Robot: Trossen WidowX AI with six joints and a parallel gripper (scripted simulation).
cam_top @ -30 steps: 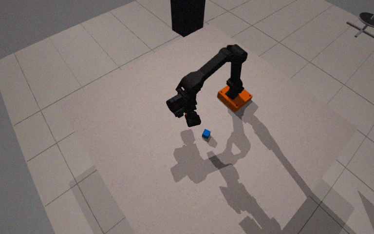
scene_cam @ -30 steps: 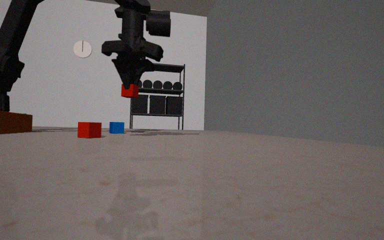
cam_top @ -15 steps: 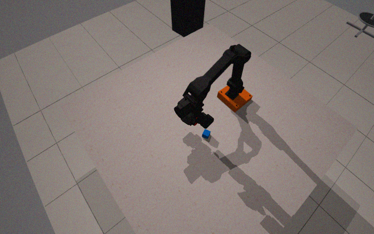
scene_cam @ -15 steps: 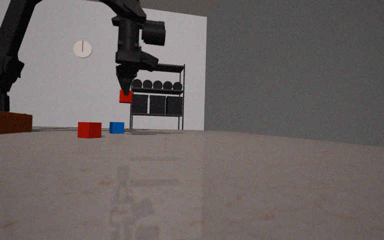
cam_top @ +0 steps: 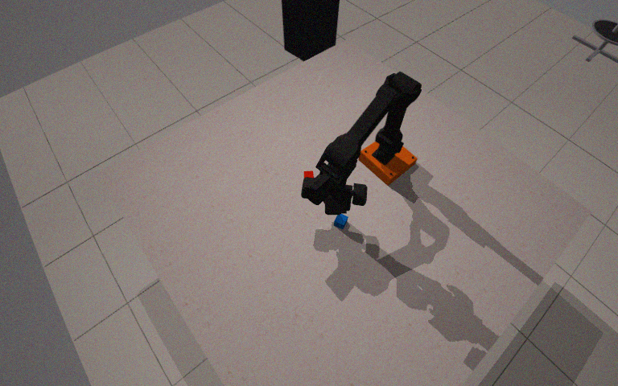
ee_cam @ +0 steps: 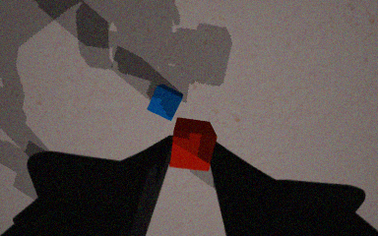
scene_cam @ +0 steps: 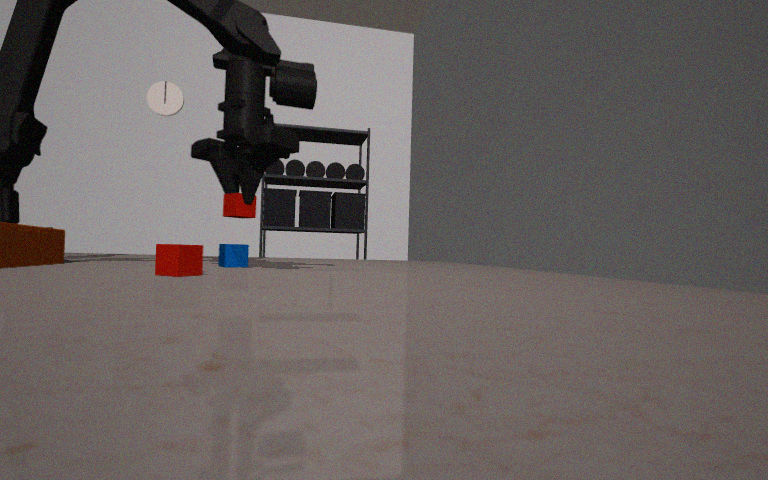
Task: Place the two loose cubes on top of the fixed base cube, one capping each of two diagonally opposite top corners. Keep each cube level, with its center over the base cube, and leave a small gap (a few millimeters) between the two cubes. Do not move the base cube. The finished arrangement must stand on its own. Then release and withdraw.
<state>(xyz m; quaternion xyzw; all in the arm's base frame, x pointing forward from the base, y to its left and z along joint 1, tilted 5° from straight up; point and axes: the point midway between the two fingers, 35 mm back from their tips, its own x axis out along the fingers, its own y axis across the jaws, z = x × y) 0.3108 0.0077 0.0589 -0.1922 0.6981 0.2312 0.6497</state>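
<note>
Right now the blue cube is 80 mm below my gripper tip, 40 mm to the left of it and 10 mm behind it.
</note>
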